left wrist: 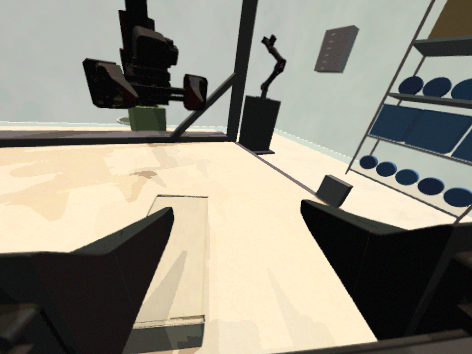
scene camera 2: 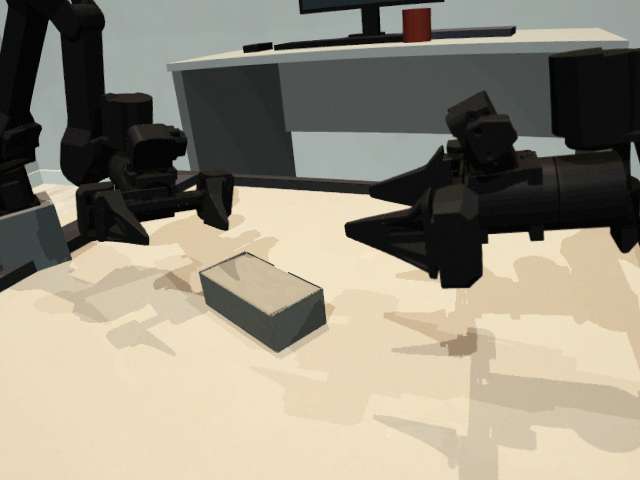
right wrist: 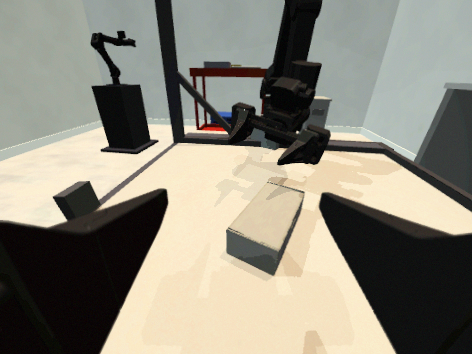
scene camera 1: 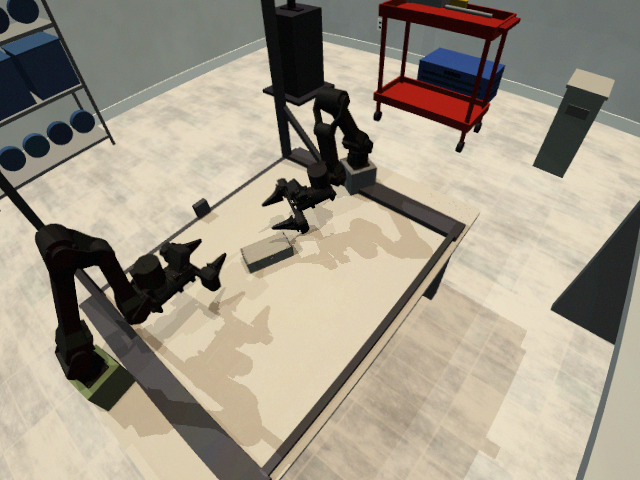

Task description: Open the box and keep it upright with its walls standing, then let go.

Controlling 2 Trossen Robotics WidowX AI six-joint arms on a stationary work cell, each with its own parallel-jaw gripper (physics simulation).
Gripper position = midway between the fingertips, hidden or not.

My left gripper (scene camera 2: pixel 189 233) is open, with nothing in its grasp. My right gripper (scene camera 2: pixel 358 209) is open, holding nothing. I also see a dark cube (right wrist: pixel 80 199).
My left gripper shows as well in the left wrist view (left wrist: pixel 238 209), in the right wrist view (right wrist: pixel 252 151) and in scene camera 1 (scene camera 1: pixel 266 216). My right gripper shows as well in the left wrist view (left wrist: pixel 173 102), in the right wrist view (right wrist: pixel 245 197) and in scene camera 1 (scene camera 1: pixel 213 246). The dark cube is seen too in the left wrist view (left wrist: pixel 333 190).
